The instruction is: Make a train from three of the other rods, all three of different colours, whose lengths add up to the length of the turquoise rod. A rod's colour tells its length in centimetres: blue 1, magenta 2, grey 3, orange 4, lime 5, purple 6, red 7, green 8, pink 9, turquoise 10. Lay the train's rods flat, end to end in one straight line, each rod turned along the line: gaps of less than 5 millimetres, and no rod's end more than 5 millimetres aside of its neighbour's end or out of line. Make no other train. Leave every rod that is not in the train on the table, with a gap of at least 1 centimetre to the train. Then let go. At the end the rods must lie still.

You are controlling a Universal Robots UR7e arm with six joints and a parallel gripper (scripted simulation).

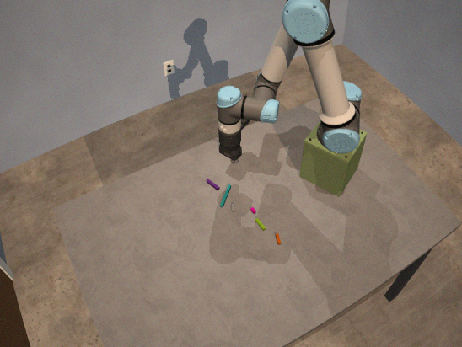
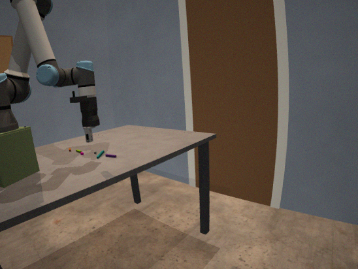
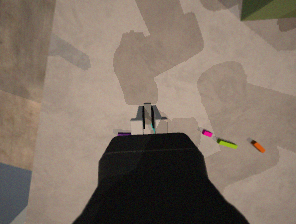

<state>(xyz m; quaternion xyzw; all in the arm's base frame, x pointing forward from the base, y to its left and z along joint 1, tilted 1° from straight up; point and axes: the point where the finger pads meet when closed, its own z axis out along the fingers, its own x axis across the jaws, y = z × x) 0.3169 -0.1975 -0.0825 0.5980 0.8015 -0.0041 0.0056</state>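
Now: the magenta rod 40 mm ahead of my hand, 170 mm to the left of it and 110 mm below it. The rest, counted from my hand: turquoise rod: 80 mm ahead, 50 mm to the left, 110 mm below; purple rod: 90 mm ahead, 20 mm to the right, 110 mm below; lime rod: 60 mm ahead, 230 mm to the left, 110 mm below.
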